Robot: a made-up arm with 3 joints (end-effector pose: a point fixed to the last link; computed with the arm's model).
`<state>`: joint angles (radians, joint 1 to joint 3).
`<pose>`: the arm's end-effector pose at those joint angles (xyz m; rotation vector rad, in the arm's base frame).
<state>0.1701 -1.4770 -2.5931</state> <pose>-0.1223 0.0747 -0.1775 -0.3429 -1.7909 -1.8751</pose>
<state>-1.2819 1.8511 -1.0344</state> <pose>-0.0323 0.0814 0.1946 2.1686 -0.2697 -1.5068</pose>
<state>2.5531 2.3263 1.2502</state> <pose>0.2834 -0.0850 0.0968 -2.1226 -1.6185 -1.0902</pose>
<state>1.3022 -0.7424 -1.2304</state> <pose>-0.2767 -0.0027 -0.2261 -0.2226 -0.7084 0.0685</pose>
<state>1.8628 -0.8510 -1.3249</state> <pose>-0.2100 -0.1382 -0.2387 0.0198 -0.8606 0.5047</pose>
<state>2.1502 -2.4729 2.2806</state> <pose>0.1508 -0.2006 -0.1454 2.6389 -0.1723 -0.7343</pose>
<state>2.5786 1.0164 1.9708</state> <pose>0.1512 -0.2689 0.0695 -1.0919 -0.3424 -1.5662</pose>
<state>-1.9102 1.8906 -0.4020</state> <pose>0.0192 0.1453 0.2283 1.6206 -1.5222 -1.4697</pose>
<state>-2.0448 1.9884 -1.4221</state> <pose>0.0076 0.0733 0.1459 -2.3752 0.7644 1.6012</pose>
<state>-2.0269 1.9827 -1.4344</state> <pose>0.0076 0.0724 0.1453 -2.3836 0.7276 1.6101</pose>
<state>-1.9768 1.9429 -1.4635</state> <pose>0.0124 0.0683 0.1462 -2.3832 0.6255 1.6646</pose>
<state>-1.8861 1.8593 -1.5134</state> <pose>0.0242 0.0621 0.1479 -2.3598 0.4449 1.7774</pose>
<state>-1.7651 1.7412 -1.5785</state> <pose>0.0423 0.0585 0.1478 -2.2978 0.2150 1.9347</pose>
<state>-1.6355 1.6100 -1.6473</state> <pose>0.0625 0.0612 0.1443 -2.1966 -0.0130 2.1069</pose>
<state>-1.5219 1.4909 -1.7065</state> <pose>0.0793 0.0690 0.1383 -2.0799 -0.1925 2.2605</pose>
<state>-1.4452 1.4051 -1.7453</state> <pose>0.0901 0.0772 0.1327 -1.9837 -0.2999 2.3689</pose>
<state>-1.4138 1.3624 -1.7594</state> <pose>0.0955 0.0813 0.1300 -1.9338 -0.3375 2.4213</pose>
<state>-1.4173 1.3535 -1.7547</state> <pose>0.0975 0.0812 0.1302 -1.9250 -0.3279 2.4306</pose>
